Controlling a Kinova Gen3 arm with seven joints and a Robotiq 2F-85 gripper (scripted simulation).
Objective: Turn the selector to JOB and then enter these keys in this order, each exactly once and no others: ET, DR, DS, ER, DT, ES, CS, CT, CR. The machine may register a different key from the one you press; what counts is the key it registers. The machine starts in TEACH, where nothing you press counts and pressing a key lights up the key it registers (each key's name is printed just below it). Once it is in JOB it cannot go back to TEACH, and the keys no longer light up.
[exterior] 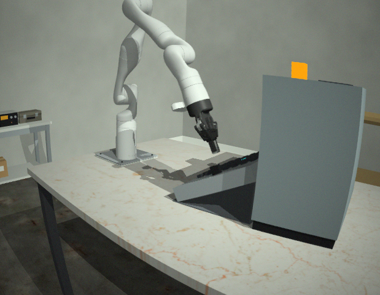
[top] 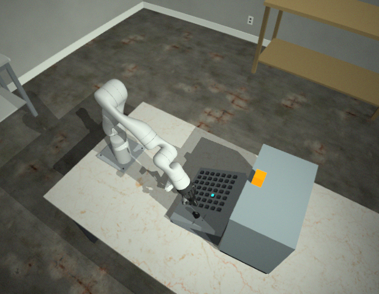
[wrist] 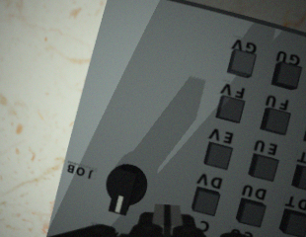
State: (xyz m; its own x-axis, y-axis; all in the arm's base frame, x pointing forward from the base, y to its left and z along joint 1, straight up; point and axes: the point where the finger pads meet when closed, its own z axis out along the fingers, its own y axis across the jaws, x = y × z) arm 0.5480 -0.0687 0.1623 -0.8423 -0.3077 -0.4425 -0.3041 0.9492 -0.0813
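My hand is 30 mm short of the black selector knob, 30 mm to the left of it and 50 mm above it. Round my hand: sloped grey keypad: 40 mm ahead, 90 mm to the left, 100 mm below.
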